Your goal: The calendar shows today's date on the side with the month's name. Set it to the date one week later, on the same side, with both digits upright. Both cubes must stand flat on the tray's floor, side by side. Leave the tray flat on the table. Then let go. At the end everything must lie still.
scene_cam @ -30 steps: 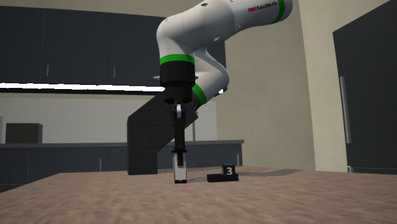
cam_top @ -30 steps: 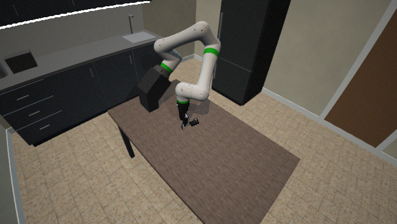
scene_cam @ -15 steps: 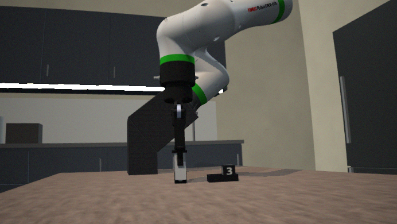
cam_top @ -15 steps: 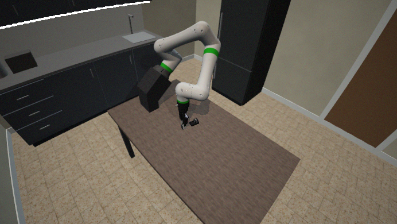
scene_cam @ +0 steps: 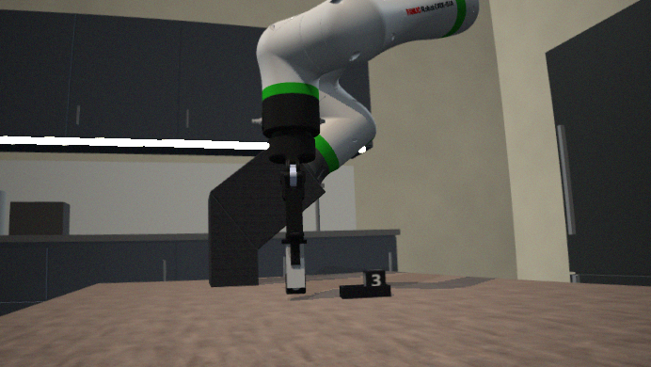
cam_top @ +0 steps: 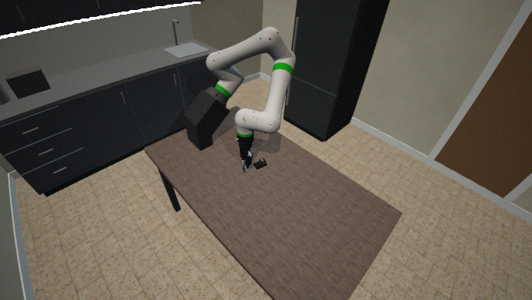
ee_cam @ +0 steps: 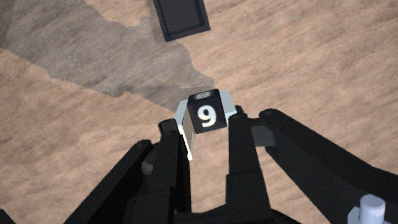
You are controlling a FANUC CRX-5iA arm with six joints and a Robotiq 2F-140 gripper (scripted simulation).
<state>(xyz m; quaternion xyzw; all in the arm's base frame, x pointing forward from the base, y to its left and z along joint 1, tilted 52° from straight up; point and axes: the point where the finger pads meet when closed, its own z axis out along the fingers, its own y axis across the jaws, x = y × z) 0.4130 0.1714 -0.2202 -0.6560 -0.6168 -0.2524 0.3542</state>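
Now: hand 1 cm short of the cube, 12 cm to the right of it and 3 cm above it. Also, from my hand: black tray 1 cm ahead, 11 cm to the left, 4 cm below.
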